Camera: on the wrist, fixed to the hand. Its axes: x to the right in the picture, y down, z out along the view.
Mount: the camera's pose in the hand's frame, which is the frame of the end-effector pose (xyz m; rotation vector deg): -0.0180 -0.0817 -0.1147 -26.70 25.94 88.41
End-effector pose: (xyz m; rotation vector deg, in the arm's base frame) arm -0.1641 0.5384 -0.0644 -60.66 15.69 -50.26
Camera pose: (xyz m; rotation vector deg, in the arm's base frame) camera -0.2832 0.4617 -0.0555 -41.04 84.81 23.46
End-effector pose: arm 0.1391 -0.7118 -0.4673 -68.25 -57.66 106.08
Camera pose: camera 0.2640 -0.6641 -0.4197 122.13 3.46 -84.55
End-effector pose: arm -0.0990 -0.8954 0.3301 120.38 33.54 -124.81
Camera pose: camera -0.0132 -0.7883 0.3663 95.65 -24.82 -36.66
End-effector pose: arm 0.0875 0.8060 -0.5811 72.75 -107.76 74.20
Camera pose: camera 0.1590 0.9093 -0.5149 -53.28 -142.37 76.90
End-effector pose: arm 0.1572 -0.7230 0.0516 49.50 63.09 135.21
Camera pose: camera 0.1002 -0.7454 -0.0765 -37.49 11.63 -118.92
